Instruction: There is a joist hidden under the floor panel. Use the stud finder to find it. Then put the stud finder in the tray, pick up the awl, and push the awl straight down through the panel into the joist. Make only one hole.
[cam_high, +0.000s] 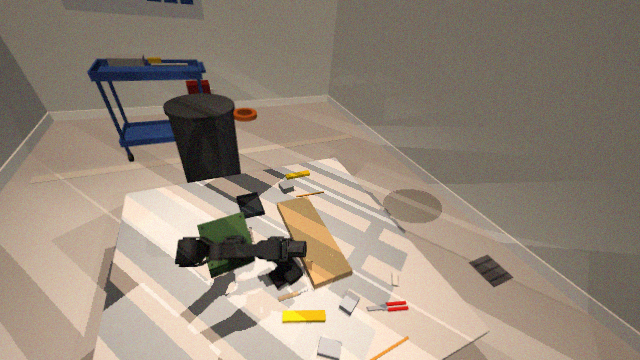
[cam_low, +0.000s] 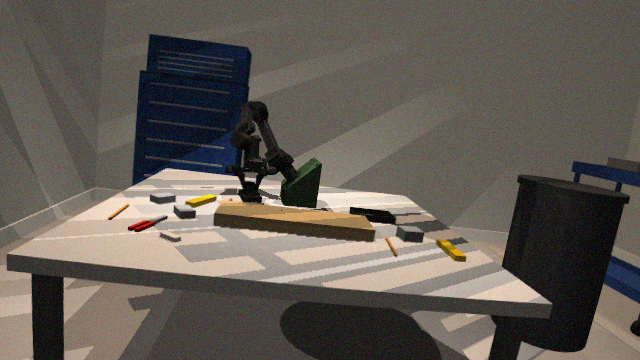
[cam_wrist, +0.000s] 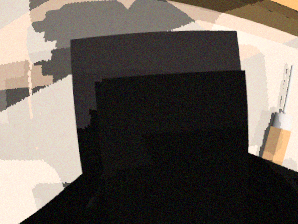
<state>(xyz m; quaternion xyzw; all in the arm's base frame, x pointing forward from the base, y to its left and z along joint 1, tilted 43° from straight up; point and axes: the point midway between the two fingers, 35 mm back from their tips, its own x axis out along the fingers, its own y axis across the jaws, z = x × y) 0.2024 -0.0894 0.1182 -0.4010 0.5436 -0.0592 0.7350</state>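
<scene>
Now: gripper tip 20 mm short of the awl, 80 mm to the left of it and 50 mm above it. Also, from my gripper tip: black tray: 100 mm behind, 480 mm to the left, 50 mm below; then stud finder: 20 mm behind, 10 mm to the right, 20 mm above.
</scene>
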